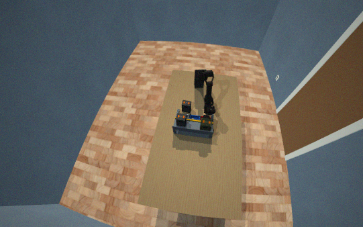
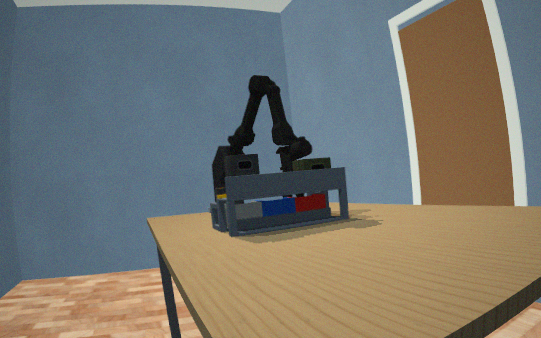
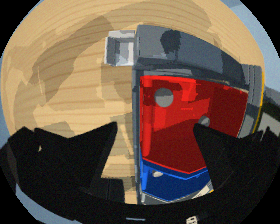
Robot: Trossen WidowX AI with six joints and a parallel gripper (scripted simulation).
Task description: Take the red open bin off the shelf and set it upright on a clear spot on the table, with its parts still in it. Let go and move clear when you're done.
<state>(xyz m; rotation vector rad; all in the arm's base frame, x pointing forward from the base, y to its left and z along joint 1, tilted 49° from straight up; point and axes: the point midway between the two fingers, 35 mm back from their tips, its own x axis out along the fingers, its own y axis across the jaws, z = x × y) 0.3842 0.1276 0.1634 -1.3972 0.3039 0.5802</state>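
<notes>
Now: hand 6 cm short of the red bin, 1 cm to the right of it and 4 cm above it. Also, from my hand: blue bin (8 cm ahead, 10 cm to the right, 4 cm below); grey bin (10 cm ahead, 21 cm to the right, 4 cm below).
</notes>
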